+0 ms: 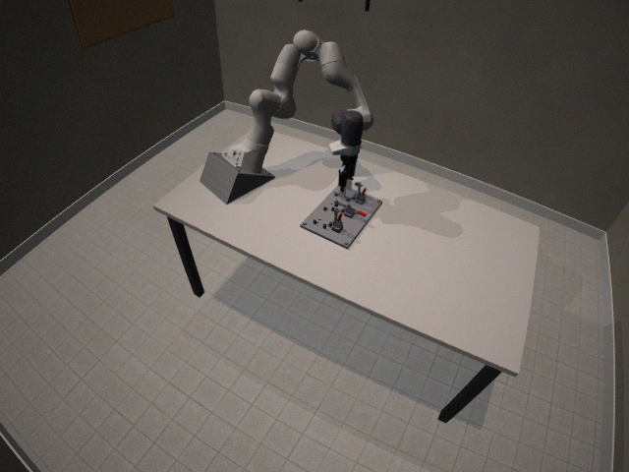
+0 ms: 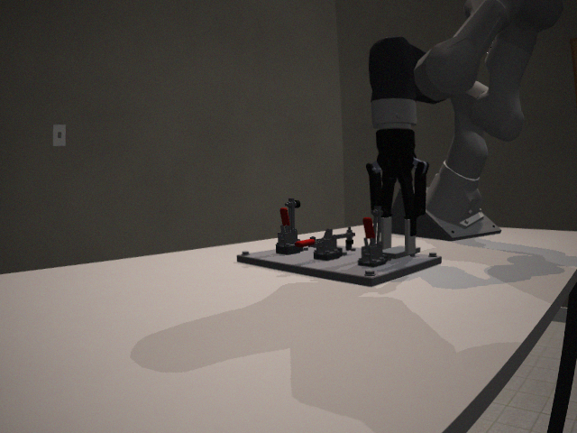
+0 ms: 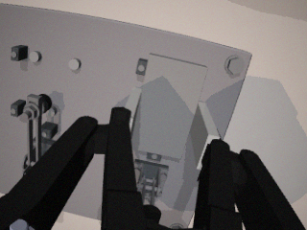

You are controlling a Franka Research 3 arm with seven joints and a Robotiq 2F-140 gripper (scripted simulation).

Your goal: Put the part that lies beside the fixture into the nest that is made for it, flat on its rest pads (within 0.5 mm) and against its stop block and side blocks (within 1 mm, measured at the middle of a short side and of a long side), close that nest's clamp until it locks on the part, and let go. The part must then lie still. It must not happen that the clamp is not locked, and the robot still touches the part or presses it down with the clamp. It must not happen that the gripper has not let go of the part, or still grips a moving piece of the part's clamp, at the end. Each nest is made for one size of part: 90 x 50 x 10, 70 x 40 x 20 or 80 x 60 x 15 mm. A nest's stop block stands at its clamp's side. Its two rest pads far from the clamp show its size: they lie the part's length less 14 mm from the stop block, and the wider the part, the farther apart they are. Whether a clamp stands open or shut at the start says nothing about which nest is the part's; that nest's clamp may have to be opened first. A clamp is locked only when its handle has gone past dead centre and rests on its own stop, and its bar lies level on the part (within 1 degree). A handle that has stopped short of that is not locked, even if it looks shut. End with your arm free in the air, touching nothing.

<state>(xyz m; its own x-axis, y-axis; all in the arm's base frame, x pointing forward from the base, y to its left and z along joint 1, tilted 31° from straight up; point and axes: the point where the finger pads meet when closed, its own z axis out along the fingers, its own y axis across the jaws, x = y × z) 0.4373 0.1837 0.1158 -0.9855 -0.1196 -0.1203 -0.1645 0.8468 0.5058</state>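
Now: hand 30 mm above the grey block part. From my hand the other things lie so: fixture 100 mm to the right, 70 mm ahead, 50 mm below.
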